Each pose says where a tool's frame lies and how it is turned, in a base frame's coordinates. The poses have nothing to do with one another.
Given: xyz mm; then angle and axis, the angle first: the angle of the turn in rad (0 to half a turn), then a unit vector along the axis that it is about.
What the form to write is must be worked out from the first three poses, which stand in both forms.
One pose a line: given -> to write
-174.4 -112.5 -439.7 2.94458 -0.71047 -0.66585 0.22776 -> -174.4 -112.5 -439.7 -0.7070 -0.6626 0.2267 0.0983
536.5 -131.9 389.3 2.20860 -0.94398 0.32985 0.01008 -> 536.5 -131.9 389.3 -0.8431 0.2946 0.0090 0.4498
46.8 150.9 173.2 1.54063 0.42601 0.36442 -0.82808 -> 46.8 150.9 173.2 0.2967 0.2538 -0.5766 0.7177
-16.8 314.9 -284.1 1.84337 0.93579 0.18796 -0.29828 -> -16.8 314.9 -284.1 0.7455 0.1497 -0.2376 0.6045
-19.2 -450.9 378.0 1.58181 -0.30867 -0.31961 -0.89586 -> -19.2 -450.9 378.0 -0.2195 -0.2272 -0.6369 0.7032
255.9 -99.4 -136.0 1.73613 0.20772 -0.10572 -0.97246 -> 255.9 -99.4 -136.0 0.1585 -0.0807 -0.7421 0.6463
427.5 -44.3 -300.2 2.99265 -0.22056 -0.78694 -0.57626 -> 427.5 -44.3 -300.2 -0.2199 -0.7848 -0.5747 0.0744
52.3 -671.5 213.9 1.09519 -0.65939 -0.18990 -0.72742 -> 52.3 -671.5 213.9 -0.3433 -0.0989 -0.3787 0.8538
